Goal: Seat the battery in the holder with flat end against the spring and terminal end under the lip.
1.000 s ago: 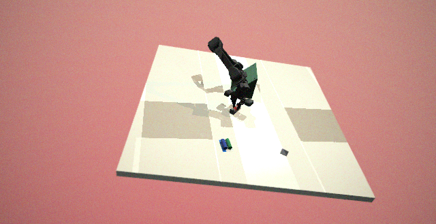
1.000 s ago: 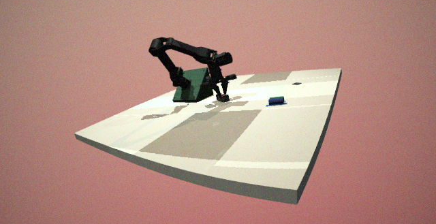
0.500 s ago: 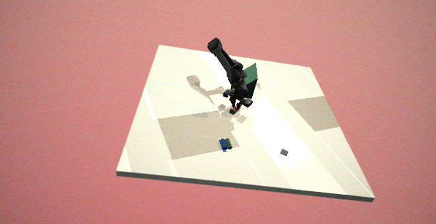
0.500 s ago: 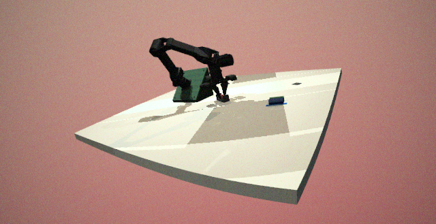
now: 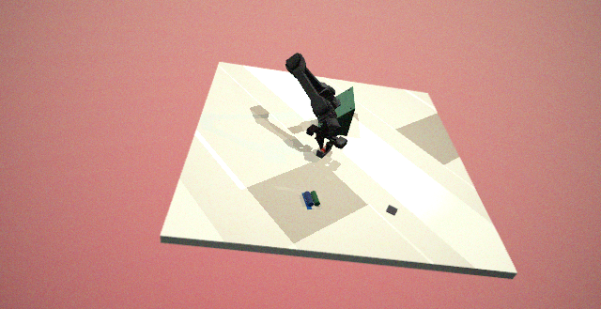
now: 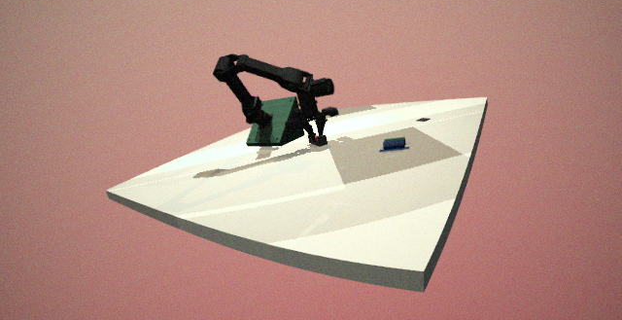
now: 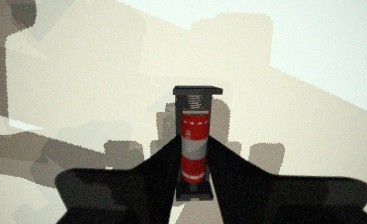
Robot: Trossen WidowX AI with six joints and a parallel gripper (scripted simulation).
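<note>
Right now the battery is 1 cm above my gripper tip.
</note>
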